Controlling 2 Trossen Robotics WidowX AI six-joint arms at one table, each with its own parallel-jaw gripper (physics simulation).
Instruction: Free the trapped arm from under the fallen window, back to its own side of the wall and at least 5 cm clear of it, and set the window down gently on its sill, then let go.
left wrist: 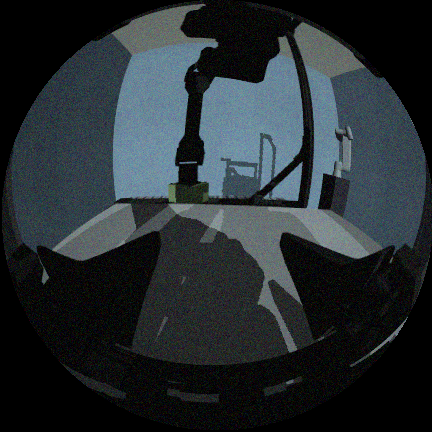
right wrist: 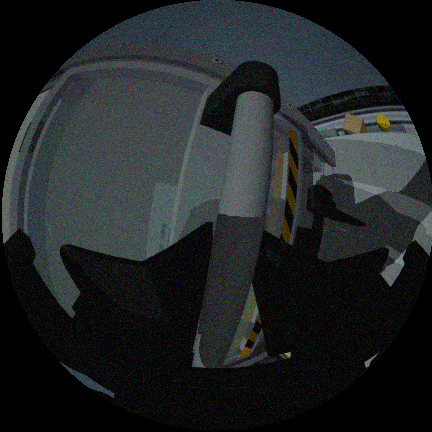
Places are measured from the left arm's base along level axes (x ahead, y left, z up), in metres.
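Pixels of known places: left gripper, fingertip midpoint: (left wrist: 221, 239); right arm's base at its link origin: (left wrist: 188, 182).
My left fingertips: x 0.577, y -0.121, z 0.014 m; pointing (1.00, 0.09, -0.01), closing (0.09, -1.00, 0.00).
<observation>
Behind a point stands the place of what it marks.
My right gripper (right wrist: 228, 229) {x 0.516, y -0.110, z 0.200 m} is shut on the window's grey handle bar, which runs between its dark fingers. The window (right wrist: 115, 150) {x 0.496, y -0.075, z 0.277 m}, a pale pane in a grey frame, fills the left and middle of the right wrist view. My left gripper (left wrist: 221, 239) {x 0.577, y -0.121, z 0.014 m} is open with nothing between its fingers, over a grey surface with dark shadows. The window does not show clearly in the left wrist view. A dark shape (right wrist: 322, 200) beyond the window's right side may be part of the left arm; its gap to the window cannot be told. The sill is not clearly seen.
A black arm (left wrist: 192, 117) {x 0.950, y -0.019, z 0.191 m} rises from a green base (left wrist: 189, 192) {x 0.936, y -0.017, z -0.042 m} at the table's far edge, beside a tall dark post (left wrist: 308, 125) {x 1.028, y -0.430, z 0.235 m}. A white arm stands on a dark pedestal (left wrist: 333, 192) at right. A yellow-black striped strip (right wrist: 292, 190) {x 0.496, y -0.065, z 0.115 m}, an orange block (right wrist: 353, 124) {x 0.547, y 0.140, z -0.058 m} and a yellow object (right wrist: 383, 123) {x 0.641, y 0.169, z -0.091 m} show.
</observation>
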